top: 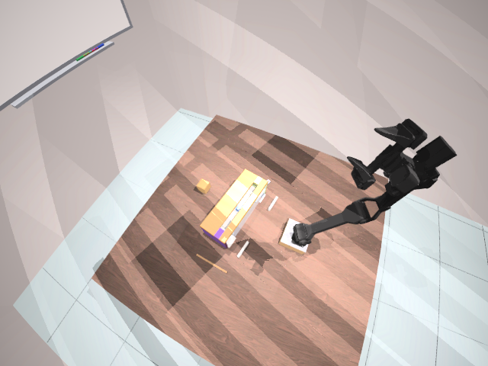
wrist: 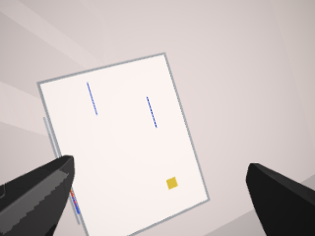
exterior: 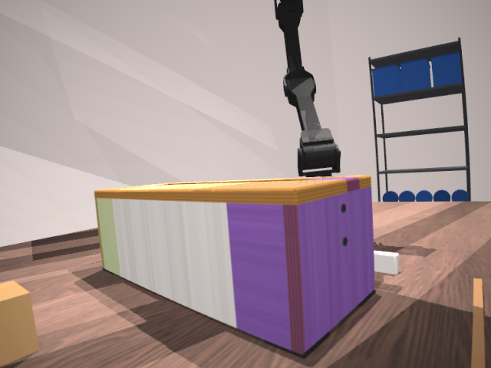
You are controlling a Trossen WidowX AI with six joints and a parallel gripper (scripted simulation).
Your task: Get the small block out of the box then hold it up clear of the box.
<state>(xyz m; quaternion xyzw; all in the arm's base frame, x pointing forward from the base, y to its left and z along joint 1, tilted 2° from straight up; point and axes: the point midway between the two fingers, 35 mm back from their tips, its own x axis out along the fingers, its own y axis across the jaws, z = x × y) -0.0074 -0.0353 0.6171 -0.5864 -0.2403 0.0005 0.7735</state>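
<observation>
My gripper tip is 280 mm short of the box, 20 mm to the right of it and 630 mm above it. The rest, counted from my gripper tip: orange cube: 550 mm ahead, 50 mm to the right, 660 mm below; light-blue block: 290 mm ahead, 20 mm to the left, 600 mm below; thin orange stick: 310 mm ahead, 310 mm to the left, 690 mm below.
</observation>
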